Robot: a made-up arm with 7 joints. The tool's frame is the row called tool. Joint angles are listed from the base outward.
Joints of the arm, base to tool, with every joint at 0 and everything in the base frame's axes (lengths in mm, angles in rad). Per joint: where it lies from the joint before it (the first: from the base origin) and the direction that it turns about. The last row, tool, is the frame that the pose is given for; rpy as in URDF.
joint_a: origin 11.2 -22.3 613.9 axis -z
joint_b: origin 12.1 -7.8 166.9 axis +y
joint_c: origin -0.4 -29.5 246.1 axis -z
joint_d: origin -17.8 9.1 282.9 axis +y
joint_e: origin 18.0 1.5 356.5 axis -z
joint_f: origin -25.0 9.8 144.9 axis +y
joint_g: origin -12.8 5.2 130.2 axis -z
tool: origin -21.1 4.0 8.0 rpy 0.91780 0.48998 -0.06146
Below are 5 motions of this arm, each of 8 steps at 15 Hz.
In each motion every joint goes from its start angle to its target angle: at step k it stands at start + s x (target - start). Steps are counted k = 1, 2, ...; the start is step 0. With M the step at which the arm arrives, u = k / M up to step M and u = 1 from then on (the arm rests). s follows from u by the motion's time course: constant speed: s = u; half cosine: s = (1 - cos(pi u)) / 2; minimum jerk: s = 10 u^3 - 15 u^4 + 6 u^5.
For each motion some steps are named. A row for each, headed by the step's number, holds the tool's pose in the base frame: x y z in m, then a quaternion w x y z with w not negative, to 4 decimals.
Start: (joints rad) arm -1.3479 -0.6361 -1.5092 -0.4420 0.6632 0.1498 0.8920
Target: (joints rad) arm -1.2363 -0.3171 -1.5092 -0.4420 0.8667 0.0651 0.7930
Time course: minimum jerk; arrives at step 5
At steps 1, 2, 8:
1: 0.1554 -0.7674 1.6493 0.6037 0.4546 0.3649 0.5438
2: 0.1526 -0.7013 1.7033 0.6219 0.4540 0.3898 0.5051
8: 0.1686 -0.5131 1.8156 0.6648 0.4528 0.4437 0.3950

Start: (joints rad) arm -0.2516 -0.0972 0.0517 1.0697 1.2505 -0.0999 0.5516
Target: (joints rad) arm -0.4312 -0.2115 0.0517 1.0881 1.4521 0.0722 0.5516
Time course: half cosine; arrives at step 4
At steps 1, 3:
1: 0.4637 0.1215 1.6480 0.5962 0.0285 -0.0192 -0.8021
3: 0.3972 0.1375 1.6685 0.5743 0.0401 -0.0445 -0.8165

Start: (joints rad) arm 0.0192 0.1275 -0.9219 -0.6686 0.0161 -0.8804 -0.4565
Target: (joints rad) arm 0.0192 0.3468 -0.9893 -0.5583 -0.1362 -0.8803 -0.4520
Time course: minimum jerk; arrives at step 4
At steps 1, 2, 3, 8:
1: -0.1445 -0.4203 1.7080 0.6307 0.4252 -0.2083 0.6149
2: -0.0330 -0.4224 1.7308 0.6206 0.4474 -0.1511 0.6260
3: 0.0814 -0.4223 1.7406 0.6046 0.4711 -0.0951 0.6352
8: 0.1115 -0.4219 1.7410 0.5995 0.4774 -0.0808 0.6373

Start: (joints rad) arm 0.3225 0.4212 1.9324 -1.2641 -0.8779 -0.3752 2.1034
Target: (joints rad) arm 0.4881 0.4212 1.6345 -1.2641 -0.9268 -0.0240 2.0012
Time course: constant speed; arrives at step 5
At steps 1, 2, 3, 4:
1: 0.6267 0.3637 1.3273 0.2772 -0.0660 -0.8322 -0.4756
2: 0.6189 0.3600 1.3454 0.2741 -0.0780 -0.8143 -0.5057
3: 0.6105 0.3556 1.3633 0.2715 -0.0896 -0.7950 -0.5351
4: 0.6014 0.3504 1.3811 0.2692 -0.1009 -0.7743 -0.5637

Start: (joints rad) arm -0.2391 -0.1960 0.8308 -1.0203 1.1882 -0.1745 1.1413
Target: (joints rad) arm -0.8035 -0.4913 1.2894 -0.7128 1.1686 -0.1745 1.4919
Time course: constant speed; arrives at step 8
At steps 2, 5, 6, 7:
2: -0.5752 0.2067 1.6085 0.2683 -0.5897 0.5759 0.4985
5: -0.6151 0.0608 1.6410 0.3437 -0.5674 0.4981 0.5584
6: -0.6203 0.0032 1.6513 0.3659 -0.5545 0.4700 0.5812
7: -0.6204 -0.0582 1.6609 0.3861 -0.5386 0.4412 0.6051

